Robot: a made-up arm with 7 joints. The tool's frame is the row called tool.
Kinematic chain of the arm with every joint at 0, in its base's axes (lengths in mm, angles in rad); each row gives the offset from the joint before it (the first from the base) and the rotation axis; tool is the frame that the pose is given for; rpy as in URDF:
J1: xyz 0 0 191 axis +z
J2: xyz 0 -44 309 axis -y
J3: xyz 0 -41 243 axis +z
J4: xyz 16 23 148 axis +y
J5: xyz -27 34 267 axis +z
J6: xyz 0 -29 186 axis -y
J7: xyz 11 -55 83 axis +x
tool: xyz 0 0 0 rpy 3.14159 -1.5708 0
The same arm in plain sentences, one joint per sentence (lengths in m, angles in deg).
The arm has seven revolute joints in a row. What follows holds with every joint at zero, and every direction is one of the base frame's. The first joint is mounted 0.191 m along +z from the base frame's origin and rotates about +z. The second joint is mounted 0.044 m along -y and 0.309 m along +z from the first joint and rotates about -y. The third joint is mounted 0.041 m along -y and 0.243 m along +z from the second joint and rotates about +z. The fourth joint is mounted 0.016 m along +x and 0.023 m along +y and 0.148 m along +z from the third joint and rotates about +y. The fifth joint is mounted 0.027 m along -x and 0.034 m along +y and 0.267 m along +z from the fourth joint and rotates about +z. The sixth joint is mounted 0.029 m along -y and 0.186 m along +z from the fifth joint and rotates about -y. The seventh joint is mounted 0.011 m along +x and 0.055 m along -y and 0.083 m along +z from the sixth joint and rotates about +x. The tool frame, which is the frame that the pose is given for, is mounted at the same point as the seventh joint; its axes are the base frame's turned by roll 180, pitch -90 and yaw 0 deg (as in URDF: about the fixed x, then y, then z).
